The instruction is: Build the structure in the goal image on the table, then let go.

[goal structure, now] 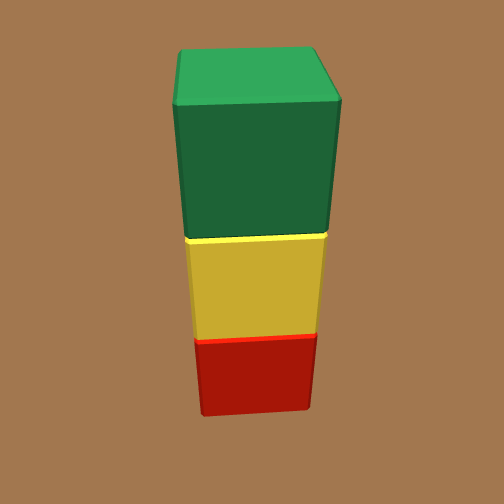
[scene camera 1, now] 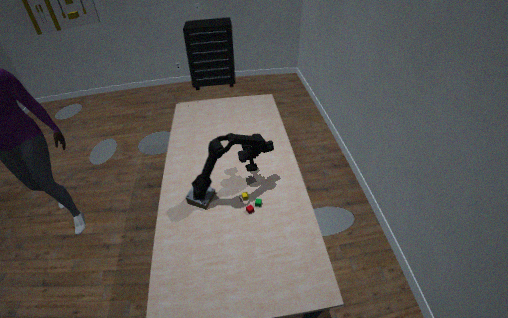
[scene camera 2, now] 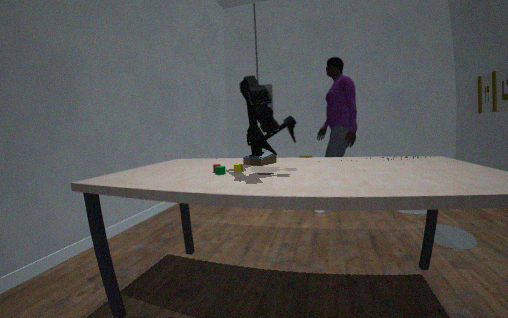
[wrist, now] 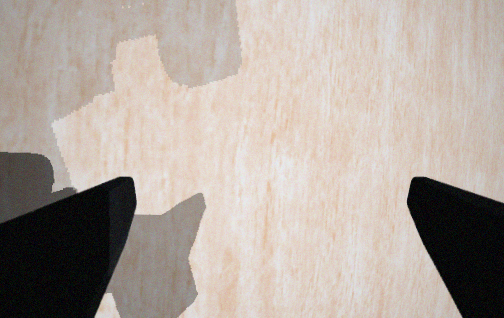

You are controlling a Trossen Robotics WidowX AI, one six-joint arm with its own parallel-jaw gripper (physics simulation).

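Frame: origin at the arm's base, x ahead, y left, z up, level; centimetres.
Seen in the pictures: gripper, fingertip midpoint: [scene camera 2: 286, 148] [wrist: 274, 191]; arm's base, origin of the base link: [scene camera 1: 199, 195] [scene camera 2: 257, 154].
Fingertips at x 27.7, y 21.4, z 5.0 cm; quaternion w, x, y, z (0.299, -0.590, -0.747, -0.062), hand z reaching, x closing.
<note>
Pixels of each thing's top centre, then the offset from my fingertips to it. Level surfaces: height alone.
- yellow cube, middle of its top: [scene camera 2: 238, 164] [scene camera 1: 245, 194] dx -1.0, dy -21.9, dz -6.6 cm
- green cube, middle of its top: [scene camera 2: 219, 166] [scene camera 1: 258, 200] dx +6.2, dy -27.3, dz -6.6 cm
- red cube, middle of its top: [scene camera 2: 216, 164] [scene camera 1: 250, 207] dx +1.1, dy -31.4, dz -6.6 cm
- table, its level: dz -9.9 cm
A yellow cube [scene camera 1: 245, 195] [scene camera 2: 238, 168], a green cube [scene camera 1: 258, 202] [scene camera 2: 220, 170] and a red cube [scene camera 1: 250, 209] [scene camera 2: 216, 166] lie near one another on the table [scene camera 1: 225, 260] [scene camera 2: 375, 181] [wrist: 325, 125], with small gaps between them in scene camera 1. In scene camera 2 the green cube partly hides the red one. My gripper [scene camera 1: 251, 167] [scene camera 2: 285, 147] [wrist: 274, 191] is open and empty, above the table and towards the cabinet side of the cubes. The wrist view shows table surface and shadows between the fingers; the cubes do not show there.
The arm's base [scene camera 1: 201, 198] [scene camera 2: 260, 160] stands on the table, left of the cubes in scene camera 1. A person [scene camera 1: 22, 125] [scene camera 2: 341, 105] in purple is beyond the table's edge on the base side. A dark drawer cabinet [scene camera 1: 209, 52] stands past the table's far end.
</note>
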